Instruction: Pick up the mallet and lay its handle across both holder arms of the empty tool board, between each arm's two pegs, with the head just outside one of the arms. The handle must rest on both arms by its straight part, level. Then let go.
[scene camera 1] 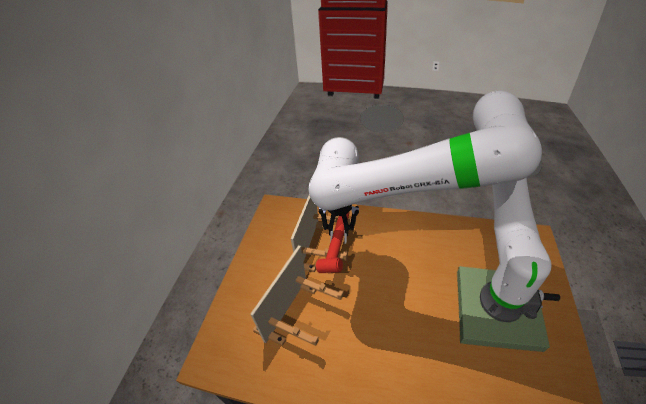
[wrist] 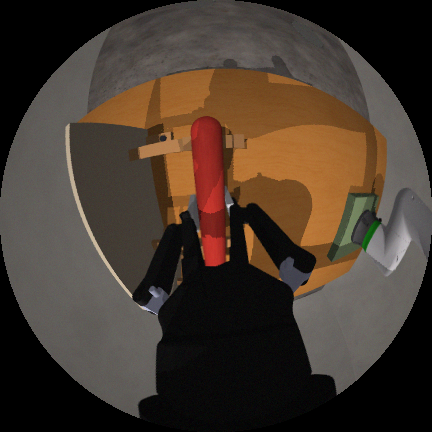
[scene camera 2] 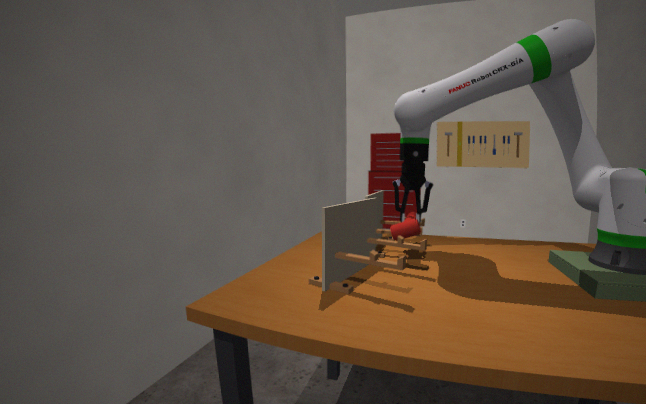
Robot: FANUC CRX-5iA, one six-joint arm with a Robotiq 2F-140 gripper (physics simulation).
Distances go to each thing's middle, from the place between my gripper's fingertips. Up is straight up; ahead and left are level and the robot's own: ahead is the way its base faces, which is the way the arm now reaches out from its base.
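Labels:
There is the red mallet (scene camera 1: pixel 332 264), and my hand is 40 mm below it and 20 mm to the right of it.

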